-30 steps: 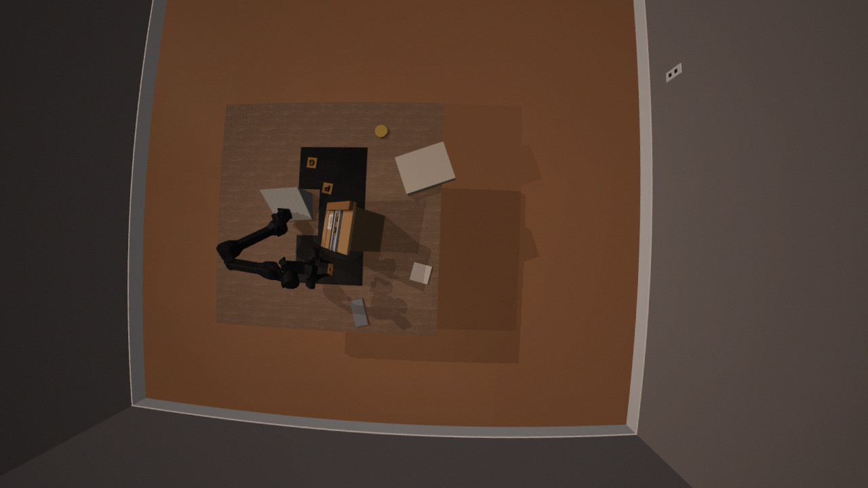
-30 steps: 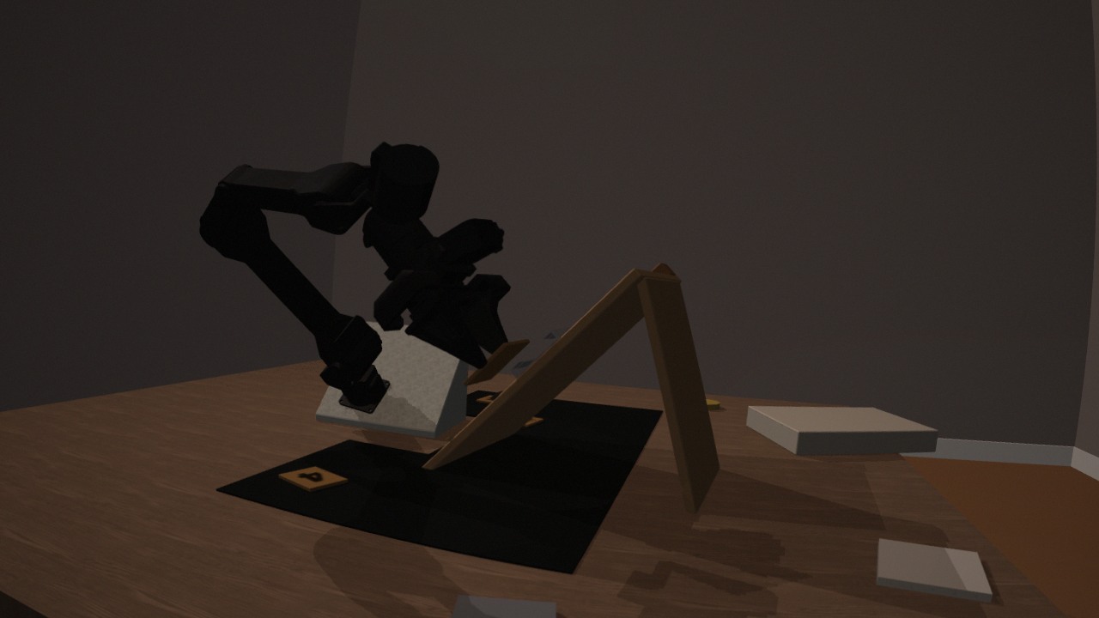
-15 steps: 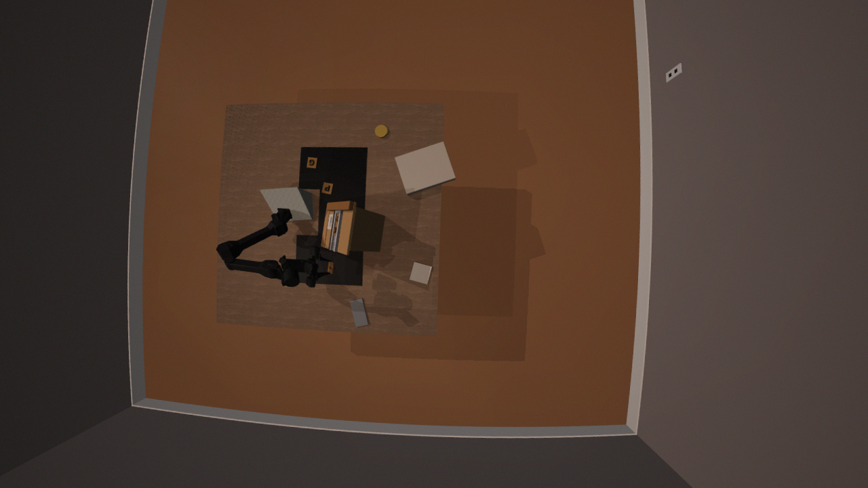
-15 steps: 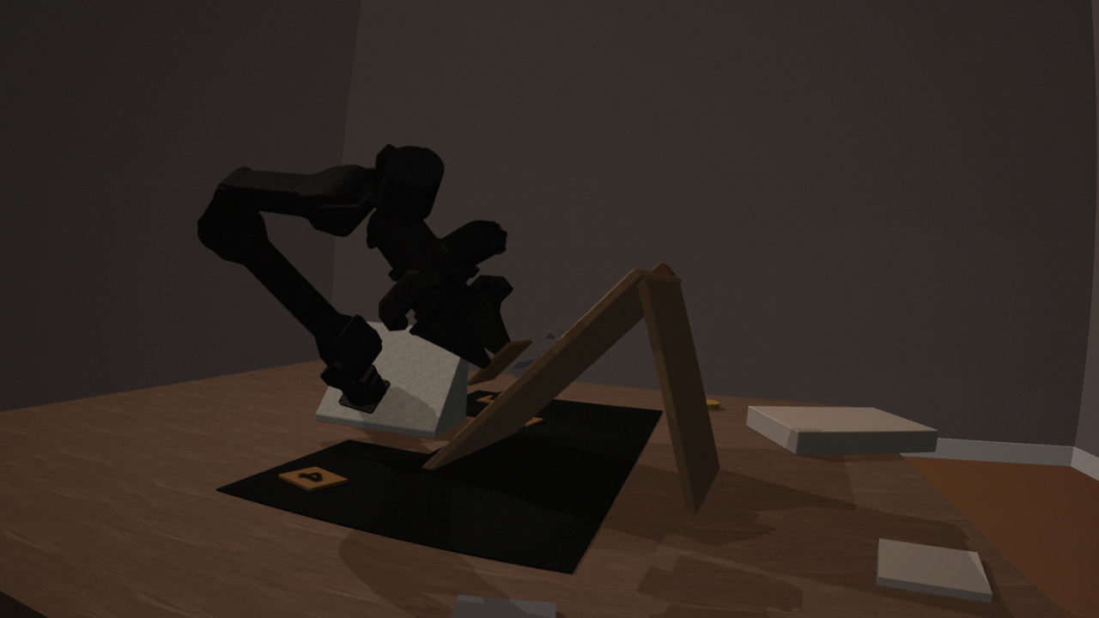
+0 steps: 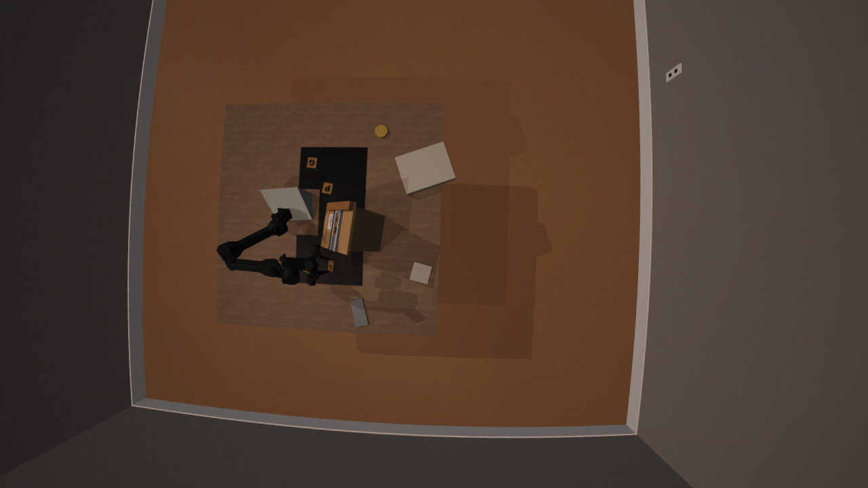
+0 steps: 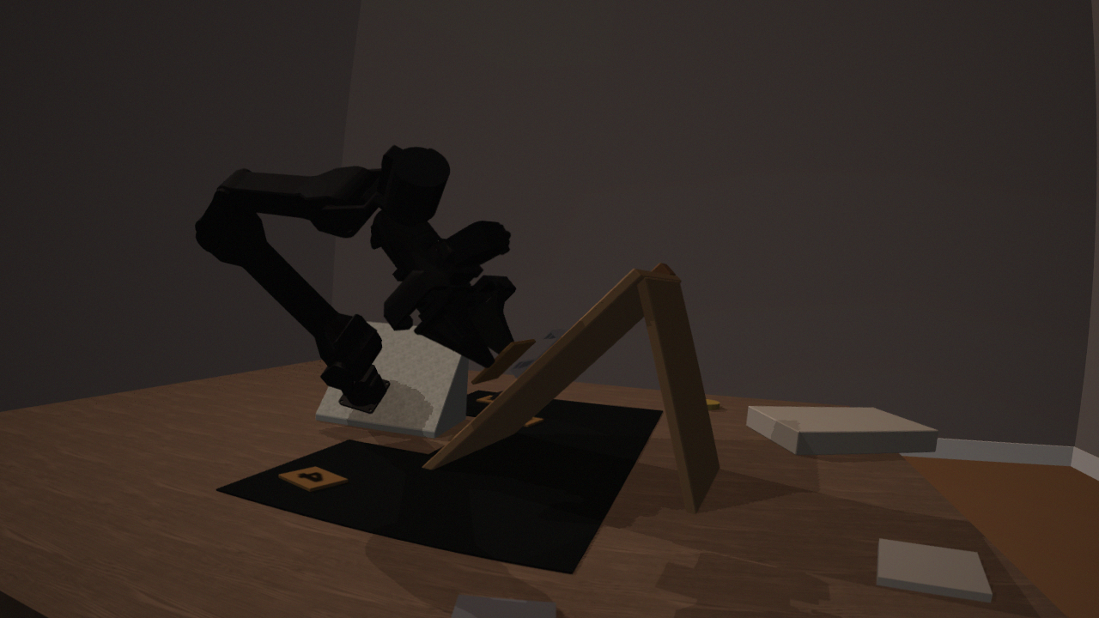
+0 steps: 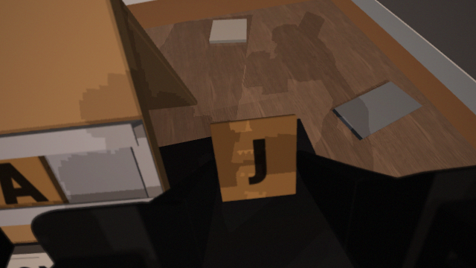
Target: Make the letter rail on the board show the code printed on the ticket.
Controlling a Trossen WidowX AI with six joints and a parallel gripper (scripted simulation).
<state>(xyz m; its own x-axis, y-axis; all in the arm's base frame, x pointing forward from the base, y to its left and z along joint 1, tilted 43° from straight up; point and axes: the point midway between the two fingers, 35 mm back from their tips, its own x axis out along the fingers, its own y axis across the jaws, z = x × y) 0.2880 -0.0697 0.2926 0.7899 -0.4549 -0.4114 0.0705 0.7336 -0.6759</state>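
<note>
Now: gripper tip 2 cm short of the q tile and 23 cm to the right of it. Round my gripper tip: white ticket: 5 cm behind, 22 cm to the left, 8 cm below; j tile: right at my gripper tip; 4 tile: 21 cm behind, 4 cm to the right, 15 cm below.
</note>
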